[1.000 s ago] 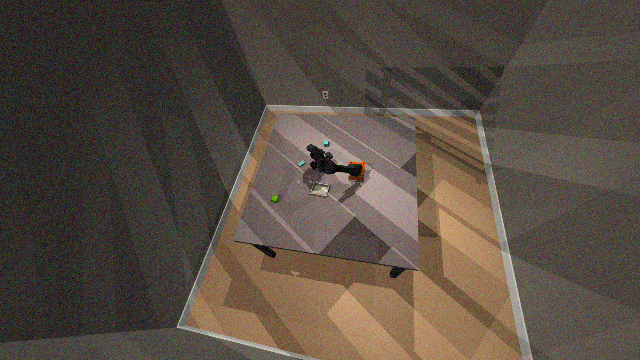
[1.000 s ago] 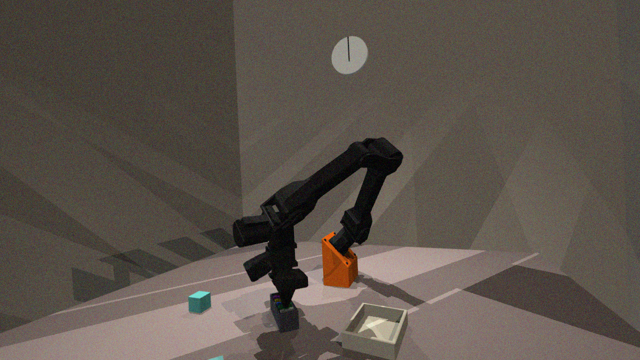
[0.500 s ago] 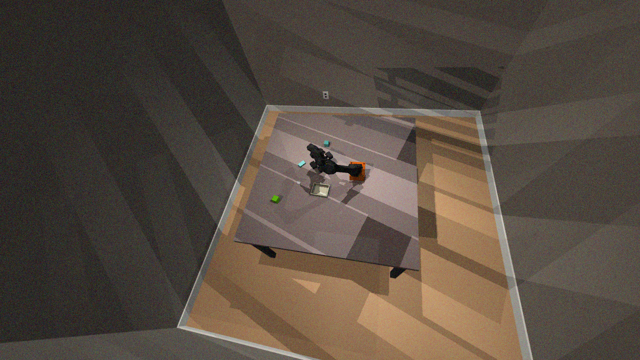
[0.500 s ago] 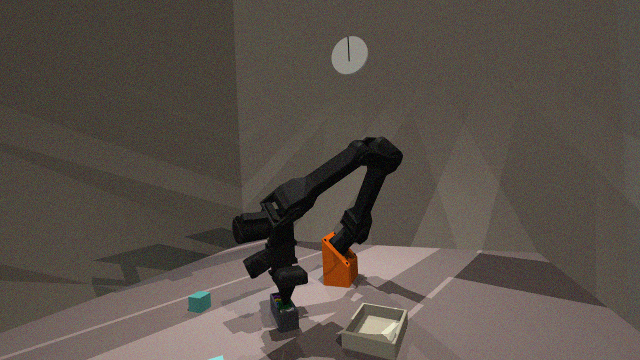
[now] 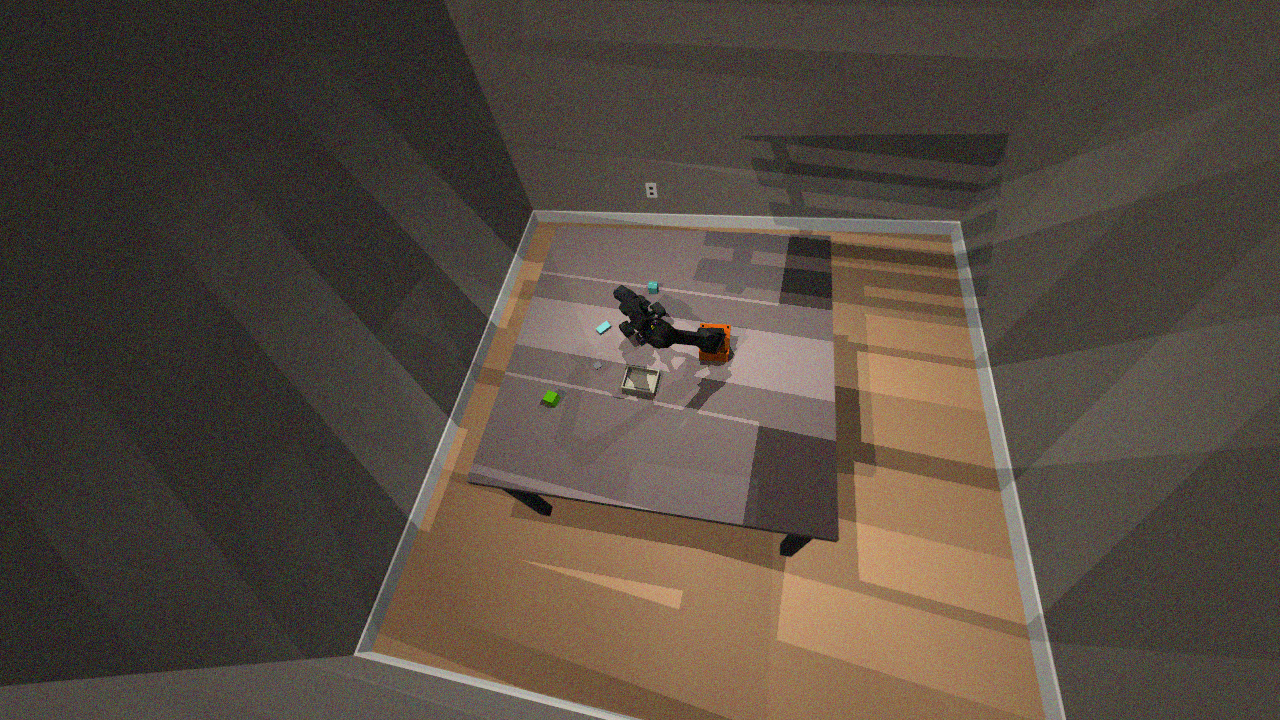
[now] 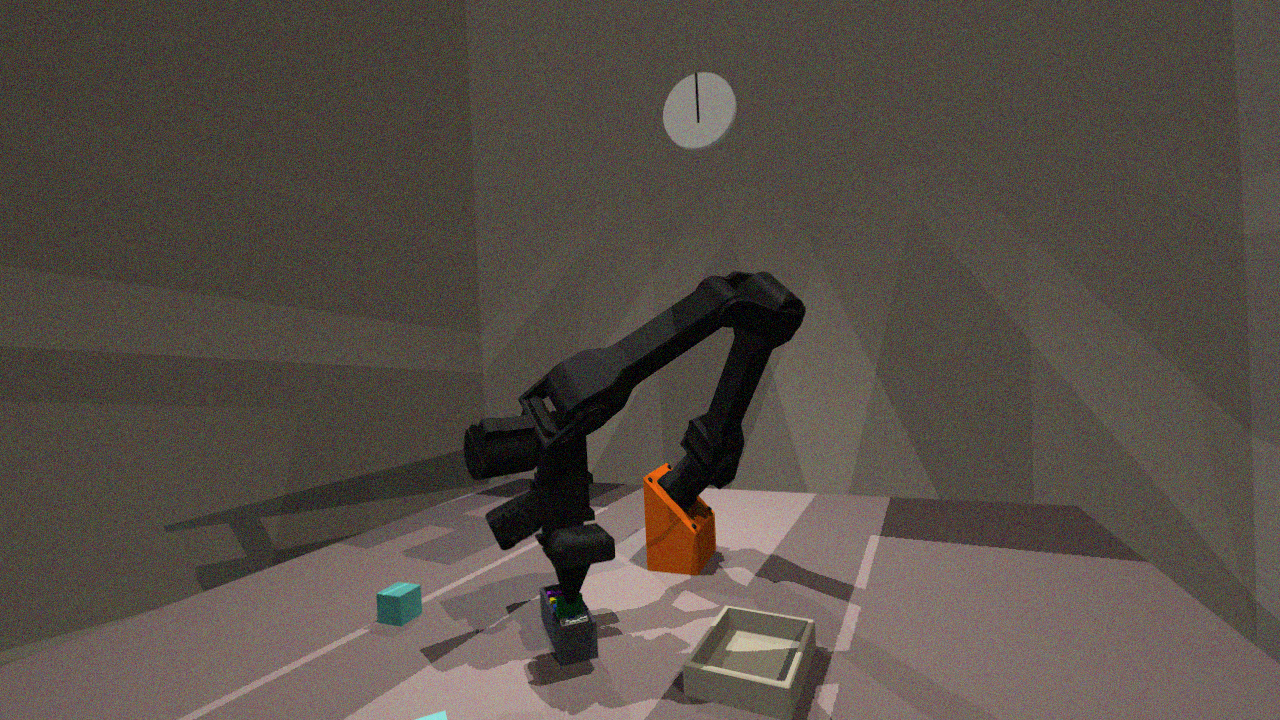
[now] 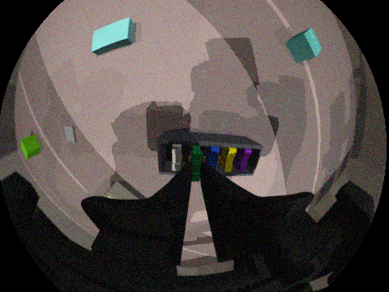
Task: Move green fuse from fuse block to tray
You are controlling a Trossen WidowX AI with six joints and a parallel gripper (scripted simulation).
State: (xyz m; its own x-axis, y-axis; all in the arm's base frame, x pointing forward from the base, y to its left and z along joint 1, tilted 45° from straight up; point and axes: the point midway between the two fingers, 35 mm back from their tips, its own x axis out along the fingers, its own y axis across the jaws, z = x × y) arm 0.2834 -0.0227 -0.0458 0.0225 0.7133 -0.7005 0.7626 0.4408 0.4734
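Now: the tray 210 mm to the left of my gripper tip and 50 mm below it. Also, from my gripper tip: flat cyan block 190 mm ahead, 40 mm to the right, 40 mm below; green fuse 10 mm below; grey square 190 mm ahead, 140 mm to the left, 50 mm below.
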